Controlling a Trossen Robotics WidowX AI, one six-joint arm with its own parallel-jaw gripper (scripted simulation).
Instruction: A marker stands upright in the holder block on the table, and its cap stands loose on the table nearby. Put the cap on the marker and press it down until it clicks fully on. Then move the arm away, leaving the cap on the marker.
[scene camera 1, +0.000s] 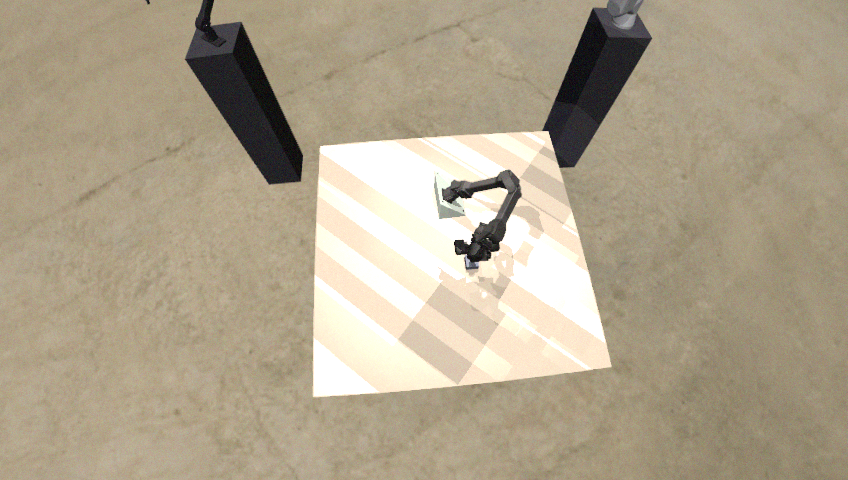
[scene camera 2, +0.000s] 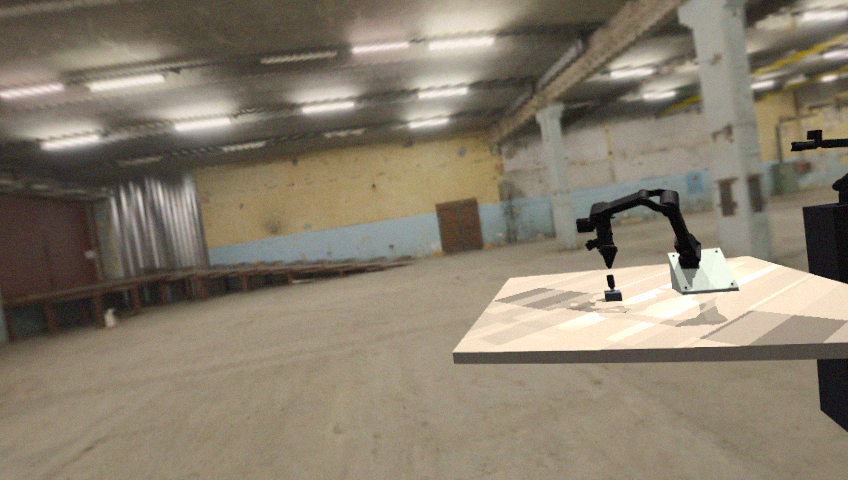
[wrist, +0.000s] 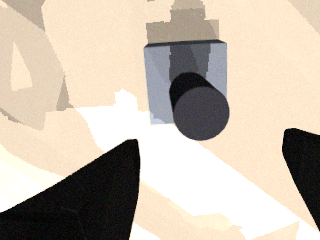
Labels:
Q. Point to my gripper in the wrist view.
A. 212, 145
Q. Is my gripper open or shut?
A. Open.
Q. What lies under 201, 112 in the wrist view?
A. A marker cap.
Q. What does my gripper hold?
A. Nothing.

